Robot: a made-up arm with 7 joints.
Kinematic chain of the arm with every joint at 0, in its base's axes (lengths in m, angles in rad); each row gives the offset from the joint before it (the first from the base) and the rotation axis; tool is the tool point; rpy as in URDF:
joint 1: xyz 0 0 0 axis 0.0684 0.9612 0.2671
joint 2: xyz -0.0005 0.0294 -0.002 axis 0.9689 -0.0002 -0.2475
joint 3: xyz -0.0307 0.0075 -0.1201 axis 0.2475 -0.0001 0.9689
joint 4: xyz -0.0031 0 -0.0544 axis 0.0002 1 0
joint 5: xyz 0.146 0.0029 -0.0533 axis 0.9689 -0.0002 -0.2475
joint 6: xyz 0.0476 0 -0.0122 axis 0.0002 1 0
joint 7: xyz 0.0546 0 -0.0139 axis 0.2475 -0.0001 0.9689
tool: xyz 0 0 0 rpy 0 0.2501 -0.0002
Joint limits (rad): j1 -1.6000..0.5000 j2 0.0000..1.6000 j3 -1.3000..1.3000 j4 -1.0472..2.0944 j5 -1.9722..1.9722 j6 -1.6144..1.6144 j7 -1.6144..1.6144
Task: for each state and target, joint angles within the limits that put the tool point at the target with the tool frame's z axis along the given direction. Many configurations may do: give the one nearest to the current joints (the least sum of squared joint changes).
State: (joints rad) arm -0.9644 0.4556 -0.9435 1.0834 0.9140 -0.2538 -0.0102
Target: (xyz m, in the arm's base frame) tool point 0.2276 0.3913 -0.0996 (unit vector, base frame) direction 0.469 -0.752 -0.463
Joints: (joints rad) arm -0.9760 1.1960 -0.6680 1.5001 0.6487 -0.2710 -0.0102
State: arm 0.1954 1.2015 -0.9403 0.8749 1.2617 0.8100 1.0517
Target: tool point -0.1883 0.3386 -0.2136 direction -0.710 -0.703 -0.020
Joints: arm 0.5000 1.2258 -1.2930 0.8822 0.8761 0.0034 1.0517
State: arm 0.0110 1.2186 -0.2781 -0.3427 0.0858 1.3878 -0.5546
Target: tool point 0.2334 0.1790 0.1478 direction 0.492 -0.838 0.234
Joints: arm -0.4441 1.5577 0.3796 -0.2566 0.2092 0.9201 -0.5546
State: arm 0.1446 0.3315 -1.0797 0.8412 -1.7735 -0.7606 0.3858
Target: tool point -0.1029 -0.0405 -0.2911 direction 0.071 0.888 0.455
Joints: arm 0.5000 0.4414 -1.2960 0.0502 -1.9663 -1.4169 0.3858
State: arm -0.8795 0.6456 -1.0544 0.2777 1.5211 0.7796 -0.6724
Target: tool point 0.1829 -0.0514 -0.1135 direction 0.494 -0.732 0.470
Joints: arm -0.1559 0.1084 -0.6913 -0.5845 1.2847 1.3602 -0.6724
